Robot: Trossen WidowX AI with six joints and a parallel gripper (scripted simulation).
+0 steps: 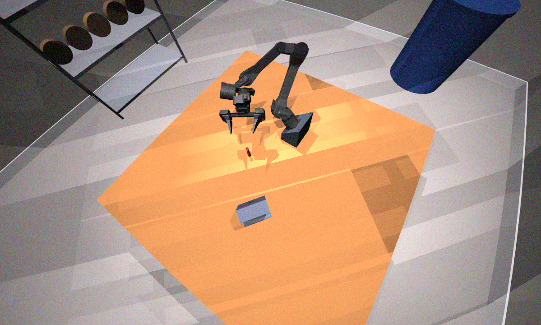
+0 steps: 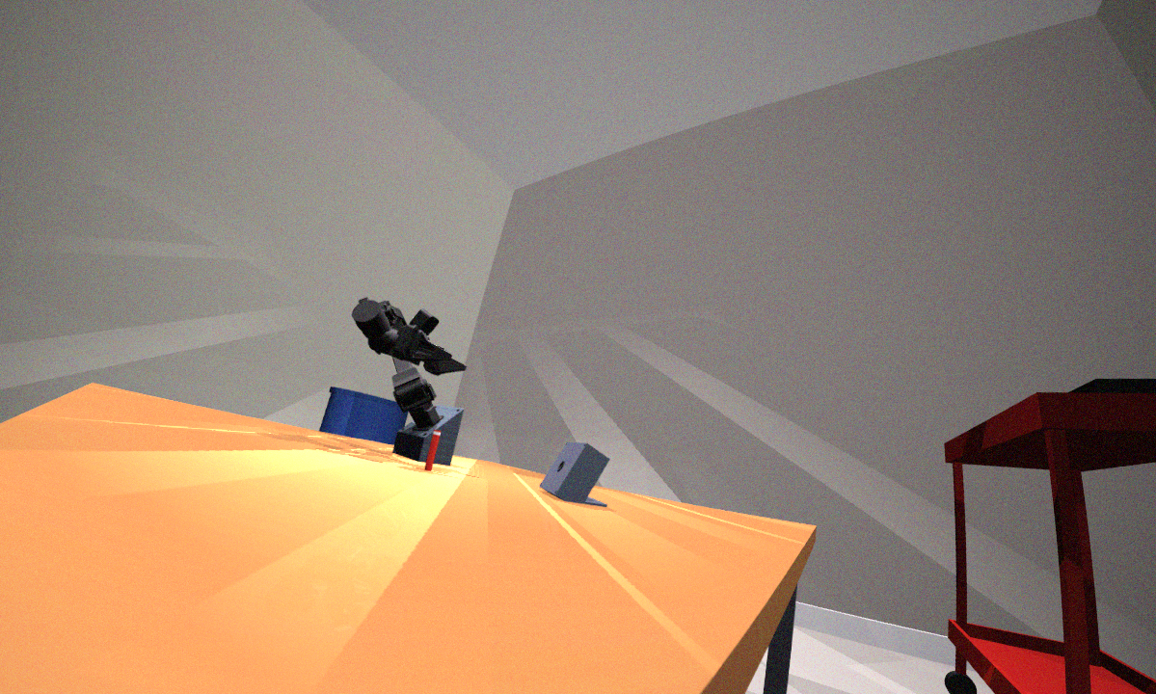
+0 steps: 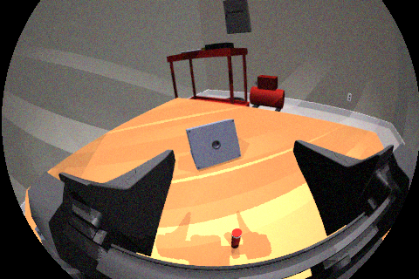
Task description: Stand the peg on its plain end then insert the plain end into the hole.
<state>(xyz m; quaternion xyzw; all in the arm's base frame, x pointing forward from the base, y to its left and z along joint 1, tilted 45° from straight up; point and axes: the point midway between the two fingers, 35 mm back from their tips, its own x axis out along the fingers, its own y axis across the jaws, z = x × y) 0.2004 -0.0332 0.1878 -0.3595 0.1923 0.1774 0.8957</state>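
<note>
Right now my gripper tip is 170 mm above the red peg and 10 mm to the left of it. The rest, counted from my gripper tip: sloped grey-blue panel (220 mm ahead, 170 mm below, 160 mm to the left).
</note>
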